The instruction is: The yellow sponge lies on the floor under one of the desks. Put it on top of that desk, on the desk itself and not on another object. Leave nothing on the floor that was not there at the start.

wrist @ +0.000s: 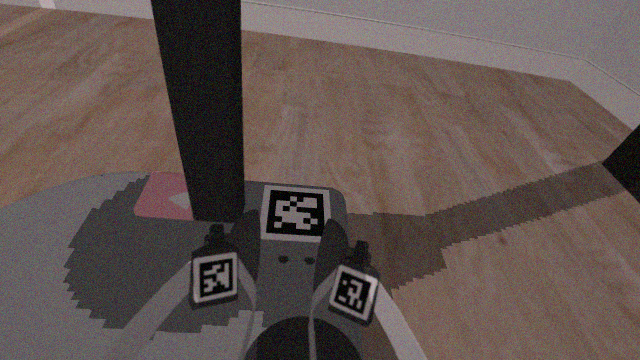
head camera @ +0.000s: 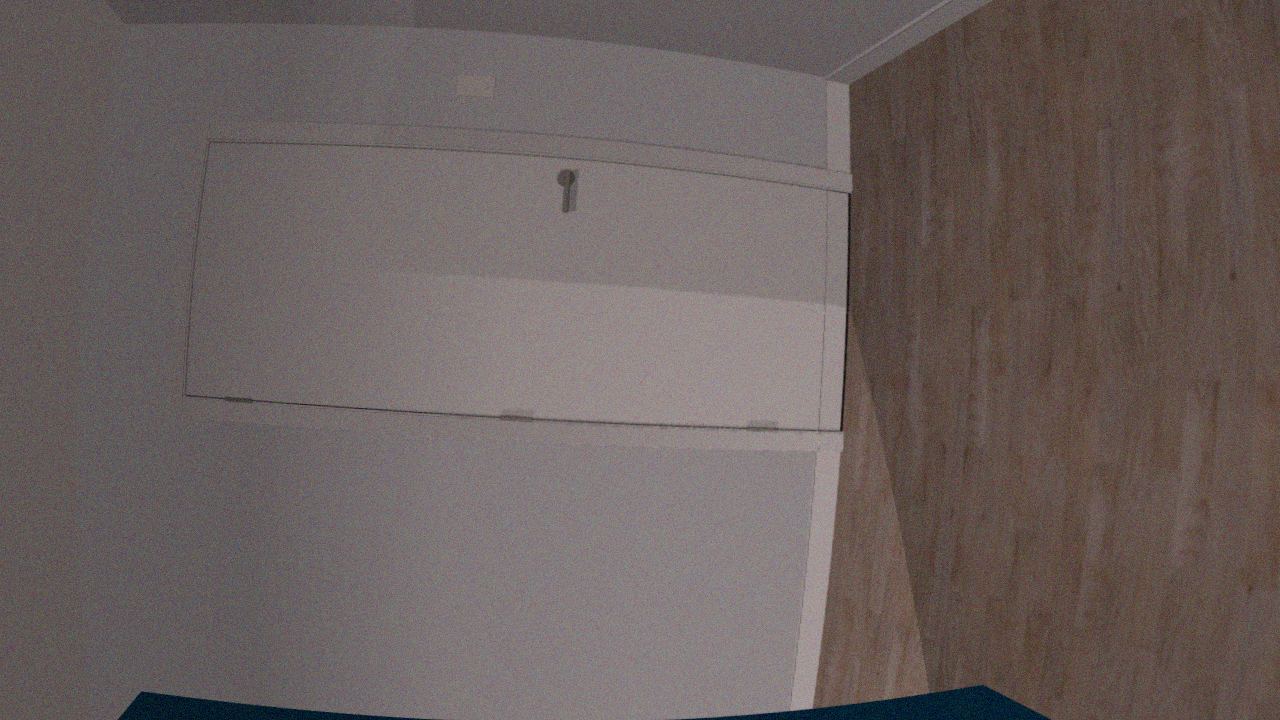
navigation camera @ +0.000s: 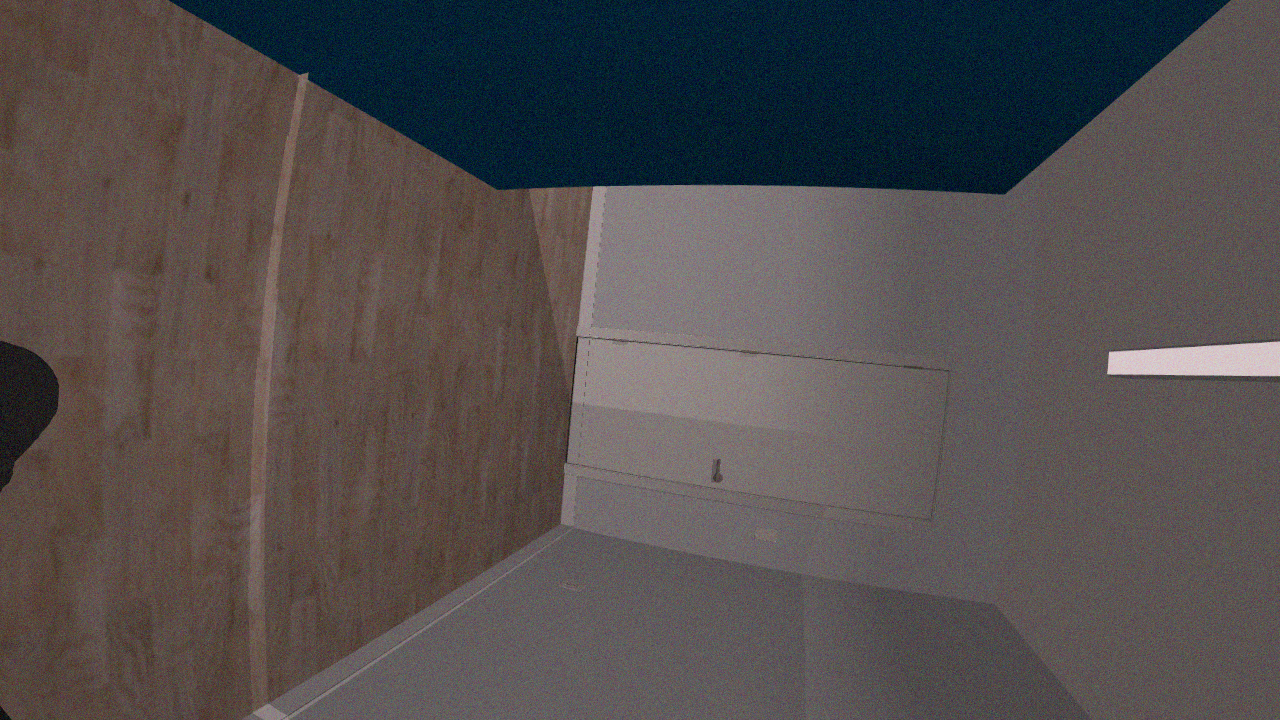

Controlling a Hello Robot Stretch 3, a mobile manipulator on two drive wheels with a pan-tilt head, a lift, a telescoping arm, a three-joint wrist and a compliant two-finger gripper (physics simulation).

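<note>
My gripper is open in the wrist view, its two fingertips apart with no object between them. It is above my grey base, close to the black mast. The yellow sponge does not show in these views. No desk can be made out in them.
A large dark blue surface is close to the cameras; what it belongs to is unclear. A closed white door stands in the grey wall beyond the wood floor. A black rounded shape shows at the navigation view's left edge.
</note>
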